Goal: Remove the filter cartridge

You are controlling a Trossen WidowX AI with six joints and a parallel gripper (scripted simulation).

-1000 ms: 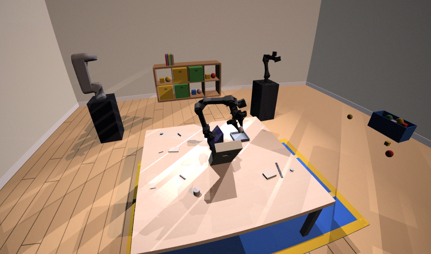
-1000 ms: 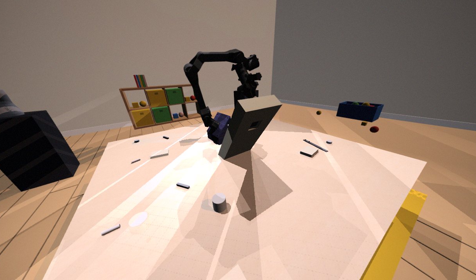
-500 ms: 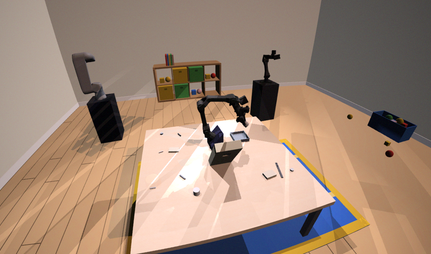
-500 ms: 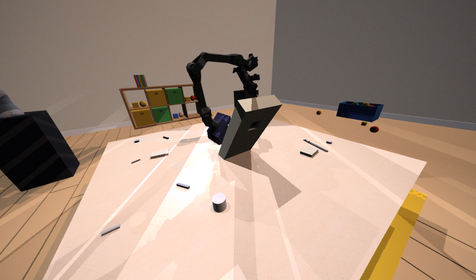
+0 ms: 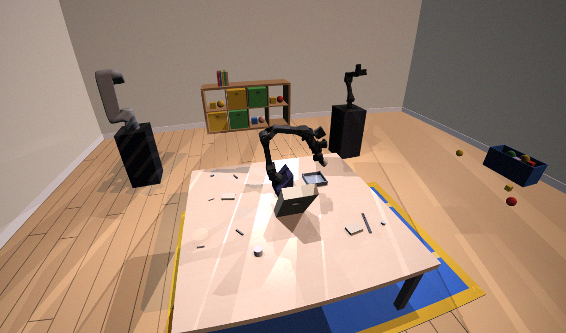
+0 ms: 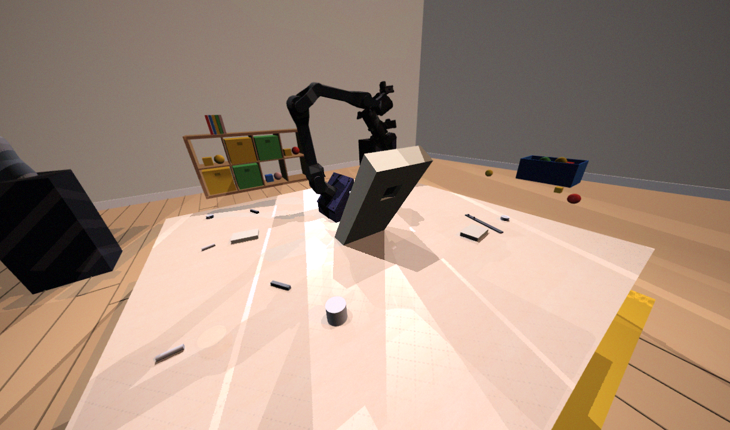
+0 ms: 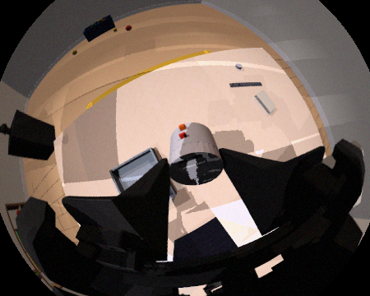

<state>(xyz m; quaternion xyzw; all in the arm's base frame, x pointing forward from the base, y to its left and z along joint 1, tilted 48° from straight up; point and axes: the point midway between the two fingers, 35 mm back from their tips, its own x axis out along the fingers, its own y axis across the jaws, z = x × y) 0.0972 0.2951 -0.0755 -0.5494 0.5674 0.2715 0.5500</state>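
My gripper tip is now 14 cm past the grey tray, 2 cm to the right of it and 23 cm above it. From my gripper tip the other things lie so: service panel 23 cm ahead, 29 cm to the right, 8 cm below; then round white filter cartridge right at my gripper tip.
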